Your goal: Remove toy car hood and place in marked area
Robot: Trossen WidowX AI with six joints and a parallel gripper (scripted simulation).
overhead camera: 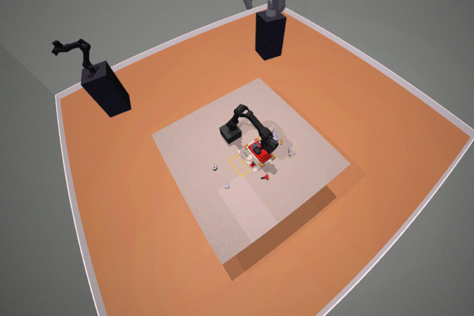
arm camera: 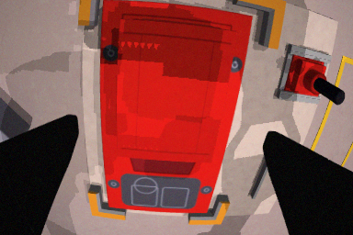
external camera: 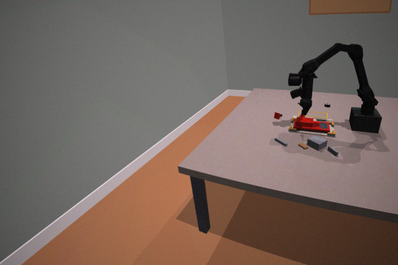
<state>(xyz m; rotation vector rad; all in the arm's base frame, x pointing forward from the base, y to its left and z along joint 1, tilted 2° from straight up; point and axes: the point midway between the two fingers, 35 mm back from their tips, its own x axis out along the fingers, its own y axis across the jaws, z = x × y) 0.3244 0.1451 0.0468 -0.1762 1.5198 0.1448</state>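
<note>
Right now the red hood is 60 mm below my gripper tip. Round my gripper tip: orange piece 50 mm behind, 210 mm to the left, 90 mm below; then black wheel 70 mm behind, 420 mm to the right, 90 mm below.
</note>
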